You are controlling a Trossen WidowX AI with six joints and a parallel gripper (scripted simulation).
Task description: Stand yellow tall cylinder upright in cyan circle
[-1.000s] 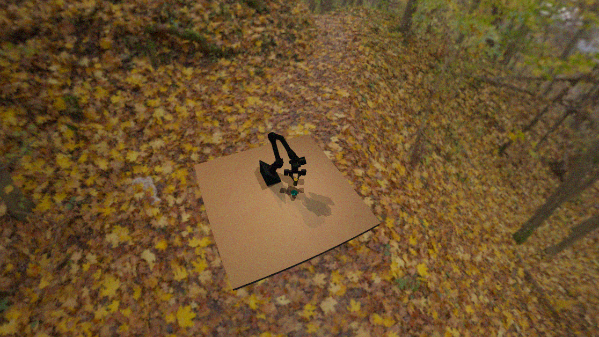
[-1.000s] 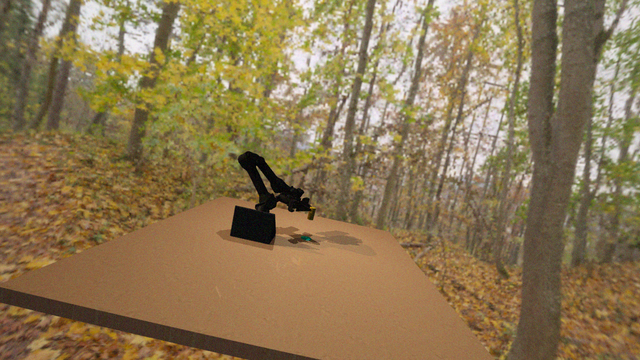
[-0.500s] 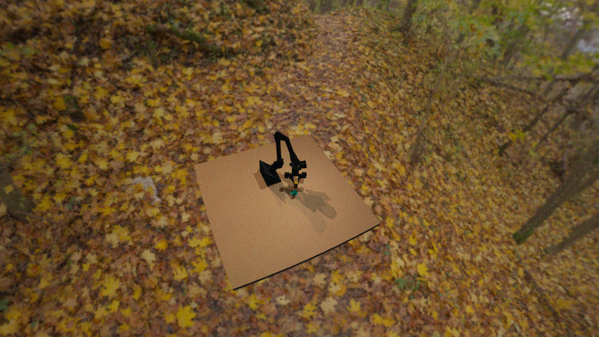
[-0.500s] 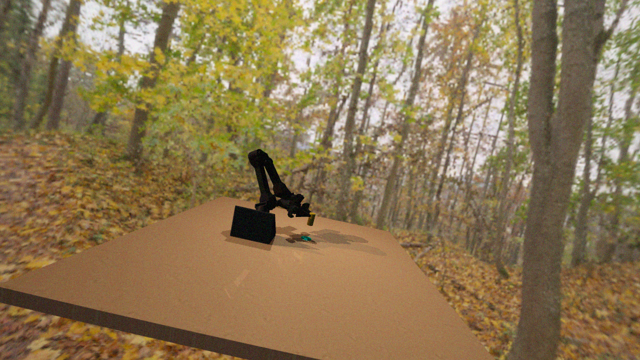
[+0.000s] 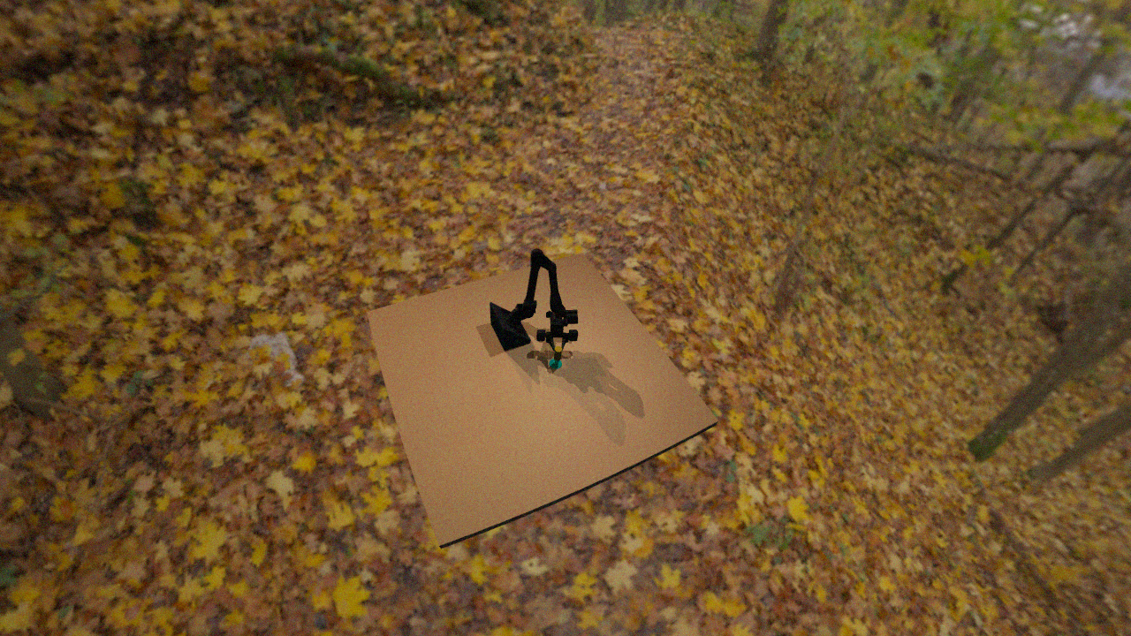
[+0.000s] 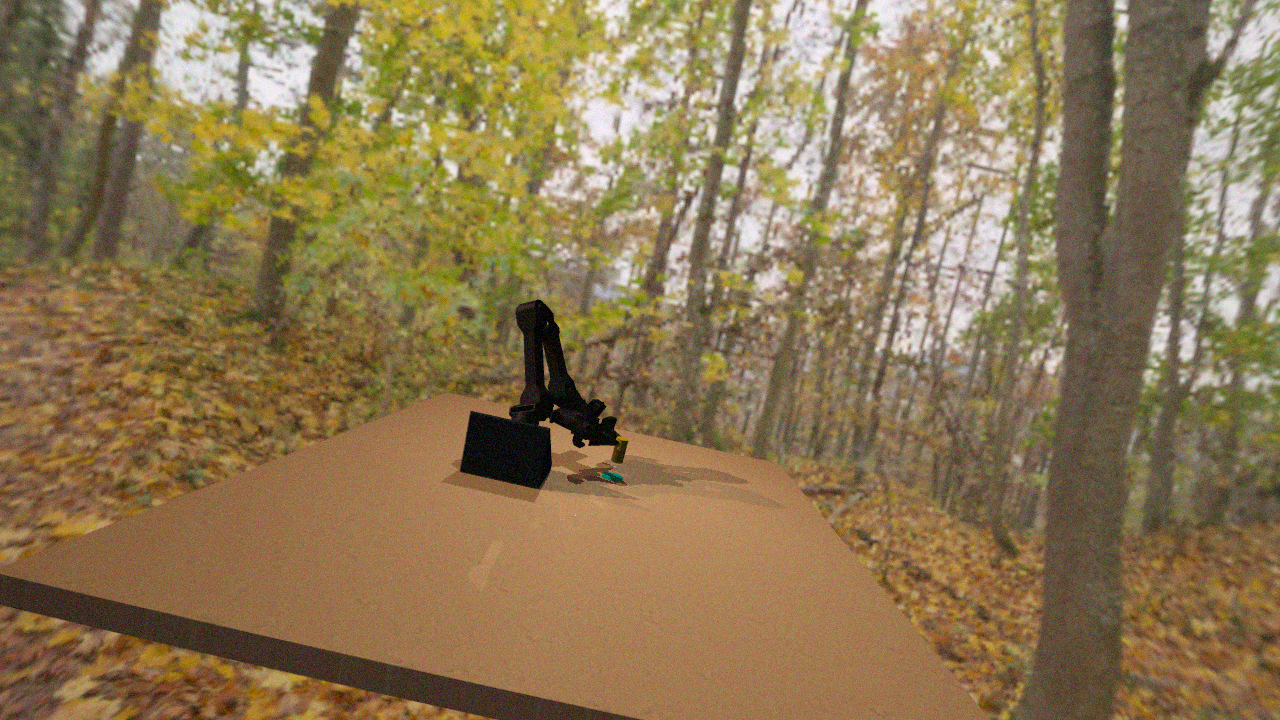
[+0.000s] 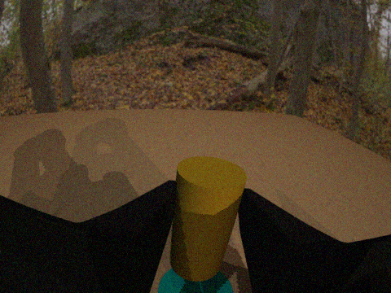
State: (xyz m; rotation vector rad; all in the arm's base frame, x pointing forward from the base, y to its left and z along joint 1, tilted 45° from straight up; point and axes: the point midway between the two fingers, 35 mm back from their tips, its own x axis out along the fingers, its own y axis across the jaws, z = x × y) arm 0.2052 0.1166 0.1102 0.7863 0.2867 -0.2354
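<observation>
My gripper tip is now 10 cm above the cyan circle. Also, from my gripper tip: yellow tall cylinder (2 cm below).
</observation>
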